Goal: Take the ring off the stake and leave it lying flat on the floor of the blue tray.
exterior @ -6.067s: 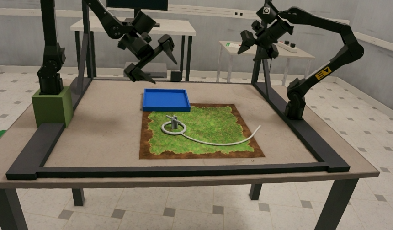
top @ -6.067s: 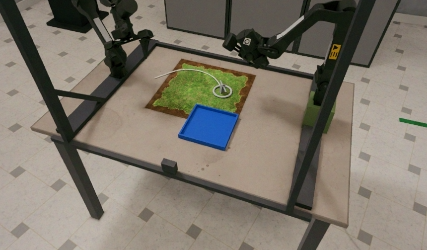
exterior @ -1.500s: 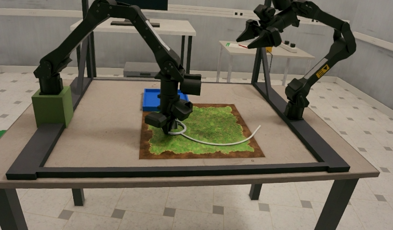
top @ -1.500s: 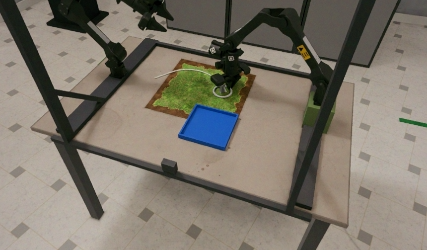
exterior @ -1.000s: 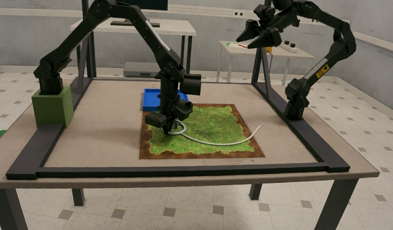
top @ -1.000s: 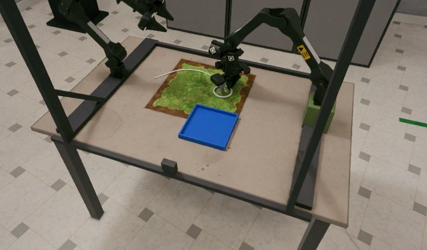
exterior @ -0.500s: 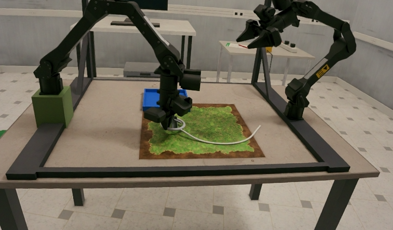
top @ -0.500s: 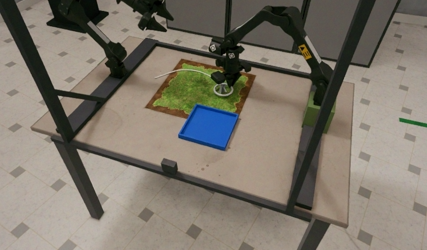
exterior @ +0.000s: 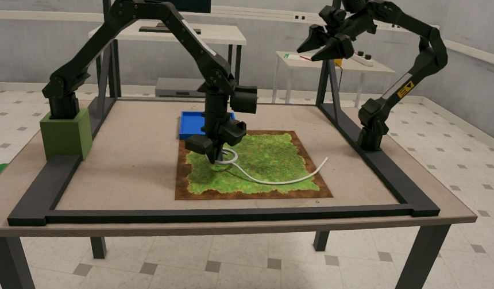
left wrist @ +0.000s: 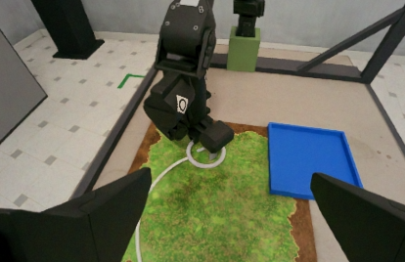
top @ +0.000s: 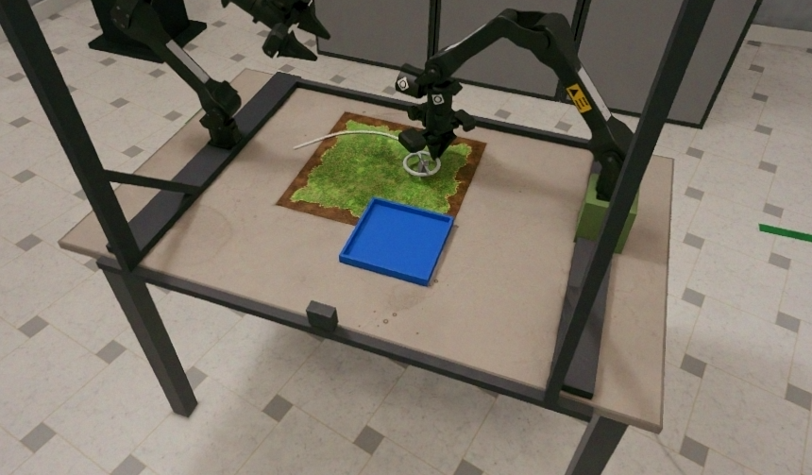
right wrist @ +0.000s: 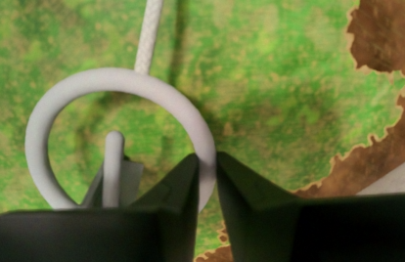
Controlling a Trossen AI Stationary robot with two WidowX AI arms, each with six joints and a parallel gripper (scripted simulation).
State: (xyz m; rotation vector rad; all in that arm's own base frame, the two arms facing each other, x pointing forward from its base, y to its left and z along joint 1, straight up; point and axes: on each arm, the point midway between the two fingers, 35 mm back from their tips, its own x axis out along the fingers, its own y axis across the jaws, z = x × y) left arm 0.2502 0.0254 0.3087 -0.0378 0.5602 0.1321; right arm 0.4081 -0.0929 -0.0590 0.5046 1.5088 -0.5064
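Now: right hand 3 cm past the pale grey ring, 3 cm to the right of it and 3 cm above it. From my right hand the other things lie so: green grass mat (6 cm behind, 10 cm to the left, 7 cm below); short grey stake (5 cm behind, 2 cm to the left, 3 cm below); blue tray (28 cm behind, 5 cm below).
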